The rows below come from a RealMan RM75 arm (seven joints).
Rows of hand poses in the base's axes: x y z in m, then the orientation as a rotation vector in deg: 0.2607, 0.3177, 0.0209, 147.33, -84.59, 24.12; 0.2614, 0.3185, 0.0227, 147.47, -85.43, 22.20; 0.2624, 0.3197, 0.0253, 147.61, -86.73, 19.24; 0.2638, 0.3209, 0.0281, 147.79, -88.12, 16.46; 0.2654, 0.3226, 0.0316, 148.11, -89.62, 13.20; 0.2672, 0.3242, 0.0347, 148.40, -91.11, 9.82; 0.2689, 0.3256, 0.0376, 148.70, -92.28, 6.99; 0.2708, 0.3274, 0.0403, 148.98, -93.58, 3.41; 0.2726, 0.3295, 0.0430, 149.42, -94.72, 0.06; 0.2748, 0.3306, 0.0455, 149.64, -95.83, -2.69; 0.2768, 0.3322, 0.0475, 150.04, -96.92, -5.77; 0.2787, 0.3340, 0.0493, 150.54, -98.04, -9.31
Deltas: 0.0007, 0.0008, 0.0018, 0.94, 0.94, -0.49; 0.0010, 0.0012, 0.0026, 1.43, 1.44, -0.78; 0.0014, 0.0012, 0.0028, 1.50, 1.25, -0.79; 0.0016, 0.0017, 0.0035, 1.83, 1.42, -0.80; 0.0018, 0.0016, 0.0031, 1.88, 1.45, -0.80; 0.0017, 0.0014, 0.0029, 1.62, 1.18, -0.60; 0.0019, 0.0018, 0.0027, 1.94, 1.53, -0.69; 0.0018, 0.0021, 0.0027, 1.96, 1.32, -0.53; 0.0022, 0.0011, 0.0025, 1.62, 1.06, -0.58; 0.0020, 0.0016, 0.0020, 1.89, 1.11, -0.50; 0.0019, 0.0018, 0.0018, 2.18, 1.24, -0.49
